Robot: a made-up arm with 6 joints. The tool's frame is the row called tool. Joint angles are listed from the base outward. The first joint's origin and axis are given. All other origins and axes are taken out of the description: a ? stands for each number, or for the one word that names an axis. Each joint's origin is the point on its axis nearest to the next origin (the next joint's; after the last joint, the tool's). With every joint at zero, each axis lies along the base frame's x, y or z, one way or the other. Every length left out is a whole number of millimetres.
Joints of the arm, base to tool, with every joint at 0 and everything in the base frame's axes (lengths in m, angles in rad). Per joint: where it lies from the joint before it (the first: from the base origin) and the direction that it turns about. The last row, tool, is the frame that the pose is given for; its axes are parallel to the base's.
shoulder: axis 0 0 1 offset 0.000 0.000 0.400
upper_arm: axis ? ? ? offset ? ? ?
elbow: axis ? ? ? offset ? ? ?
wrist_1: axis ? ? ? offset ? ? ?
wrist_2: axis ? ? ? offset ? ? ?
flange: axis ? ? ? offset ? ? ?
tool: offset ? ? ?
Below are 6 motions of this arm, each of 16 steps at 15 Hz.
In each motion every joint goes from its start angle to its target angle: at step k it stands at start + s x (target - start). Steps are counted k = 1, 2, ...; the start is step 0. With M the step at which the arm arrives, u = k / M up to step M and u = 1 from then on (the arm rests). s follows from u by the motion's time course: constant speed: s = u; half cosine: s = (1 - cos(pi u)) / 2; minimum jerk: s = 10 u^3 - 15 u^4 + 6 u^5.
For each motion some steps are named. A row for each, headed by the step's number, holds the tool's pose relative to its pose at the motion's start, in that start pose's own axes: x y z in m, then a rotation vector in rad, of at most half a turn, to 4 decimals.
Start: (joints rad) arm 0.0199 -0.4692 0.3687 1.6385 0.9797 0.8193
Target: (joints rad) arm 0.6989 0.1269 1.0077 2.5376 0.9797 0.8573
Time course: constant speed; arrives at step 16
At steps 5, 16:
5: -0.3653 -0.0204 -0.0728 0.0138 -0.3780 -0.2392
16: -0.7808 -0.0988 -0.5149 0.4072 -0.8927 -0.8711

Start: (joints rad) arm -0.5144 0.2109 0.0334 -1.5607 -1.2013 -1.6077
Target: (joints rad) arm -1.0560 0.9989 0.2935 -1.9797 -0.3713 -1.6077
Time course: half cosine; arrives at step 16
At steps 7, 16:
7: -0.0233 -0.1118 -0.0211 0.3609 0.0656 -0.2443
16: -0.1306 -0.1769 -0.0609 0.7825 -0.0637 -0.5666

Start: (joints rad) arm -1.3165 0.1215 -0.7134 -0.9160 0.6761 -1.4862
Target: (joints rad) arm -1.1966 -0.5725 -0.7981 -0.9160 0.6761 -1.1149
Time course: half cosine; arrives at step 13
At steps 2, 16:
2: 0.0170 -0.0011 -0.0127 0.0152 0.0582 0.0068
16: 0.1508 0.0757 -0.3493 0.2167 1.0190 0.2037

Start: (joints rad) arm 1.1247 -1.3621 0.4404 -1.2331 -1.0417 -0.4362
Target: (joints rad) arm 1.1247 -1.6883 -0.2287 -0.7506 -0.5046 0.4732
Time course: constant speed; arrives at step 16
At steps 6, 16:
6: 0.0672 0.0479 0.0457 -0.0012 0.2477 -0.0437
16: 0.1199 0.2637 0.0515 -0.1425 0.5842 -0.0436

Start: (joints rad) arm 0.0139 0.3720 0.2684 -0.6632 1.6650 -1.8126
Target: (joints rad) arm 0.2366 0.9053 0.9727 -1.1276 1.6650 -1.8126
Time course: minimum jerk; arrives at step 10
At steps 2, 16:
2: -0.0044 0.0009 0.0215 0.0434 -0.0229 -0.0092
16: -0.0891 -0.1718 0.2498 0.8825 -0.1537 -0.2993

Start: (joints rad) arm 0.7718 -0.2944 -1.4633 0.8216 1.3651 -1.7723
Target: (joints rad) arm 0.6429 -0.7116 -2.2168 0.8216 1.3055 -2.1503
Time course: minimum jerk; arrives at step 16
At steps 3, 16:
3: -0.0099 -0.0037 -0.0122 0.0341 -0.0077 -0.0131
16: -0.1756 0.0975 -0.1810 0.6959 -0.2254 -0.2500

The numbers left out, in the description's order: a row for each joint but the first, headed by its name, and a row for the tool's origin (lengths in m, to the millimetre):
upper_arm: axis 0 -1 0, xyz -0.010 0.060 0.000
elbow: axis 1 0 0, xyz -0.090 0.000 -0.060
wrist_1: axis 0 -1 0, xyz 0.000 0.110 0.340
wrist_2: axis 0 0 1, xyz 0.110 0.000 0.280
flange: axis 0 1 0, xyz 0.180 0.080 0.000
tool: xyz 0.040 0.000 0.400

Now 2 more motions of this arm.
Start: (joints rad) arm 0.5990 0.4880 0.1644 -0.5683 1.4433 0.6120
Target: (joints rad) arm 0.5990 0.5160 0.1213 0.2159 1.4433 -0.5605
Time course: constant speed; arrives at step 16
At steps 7, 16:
7: -0.1942 0.2377 -0.0624 -0.3345 -0.5346 -0.1302
16: -0.3010 0.4776 -0.3743 -0.8617 -1.1633 -0.0262

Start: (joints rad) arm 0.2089 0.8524 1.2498 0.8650 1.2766 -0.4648
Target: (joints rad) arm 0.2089 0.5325 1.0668 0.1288 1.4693 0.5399
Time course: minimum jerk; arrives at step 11
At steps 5, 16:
5: 0.2584 -0.1865 -0.2418 0.3088 0.6373 -0.0449
16: 0.3294 -0.3331 -0.7753 0.8441 1.4192 0.0343

